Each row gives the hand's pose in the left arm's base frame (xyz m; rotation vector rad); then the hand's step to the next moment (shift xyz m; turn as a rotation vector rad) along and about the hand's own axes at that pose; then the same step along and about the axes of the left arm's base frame.
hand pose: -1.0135 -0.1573 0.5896 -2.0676 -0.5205 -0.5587
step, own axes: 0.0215 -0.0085 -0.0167 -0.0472 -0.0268 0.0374
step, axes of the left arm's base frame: 0.0095 -0.0068 0.0260 -0.0461 0.0383 -0.0274
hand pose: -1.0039 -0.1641 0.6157 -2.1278 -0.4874 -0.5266
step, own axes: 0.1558 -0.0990 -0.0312 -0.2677 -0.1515 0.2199
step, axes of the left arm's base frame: 0.0728 0.0521 0.1644 -0.2595 0.2235 -0.1602
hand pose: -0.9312 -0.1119 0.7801 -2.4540 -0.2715 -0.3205
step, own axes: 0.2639 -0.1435 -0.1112 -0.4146 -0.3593 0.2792
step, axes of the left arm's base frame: 0.1936 0.0720 0.2448 -0.4457 0.4043 -0.1297
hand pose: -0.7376 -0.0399 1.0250 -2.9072 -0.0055 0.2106
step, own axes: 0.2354 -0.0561 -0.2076 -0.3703 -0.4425 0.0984
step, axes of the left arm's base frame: 0.2633 0.0129 0.1793 -0.3750 0.4458 0.0570
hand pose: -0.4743 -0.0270 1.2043 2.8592 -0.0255 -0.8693
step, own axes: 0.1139 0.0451 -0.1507 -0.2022 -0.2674 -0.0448
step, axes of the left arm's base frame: 0.1796 -0.0302 0.0675 -0.1508 0.2828 0.1080
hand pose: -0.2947 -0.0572 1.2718 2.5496 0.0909 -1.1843
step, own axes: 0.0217 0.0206 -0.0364 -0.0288 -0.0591 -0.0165
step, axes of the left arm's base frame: 0.0448 -0.0095 0.0110 -0.0181 0.0634 0.0159
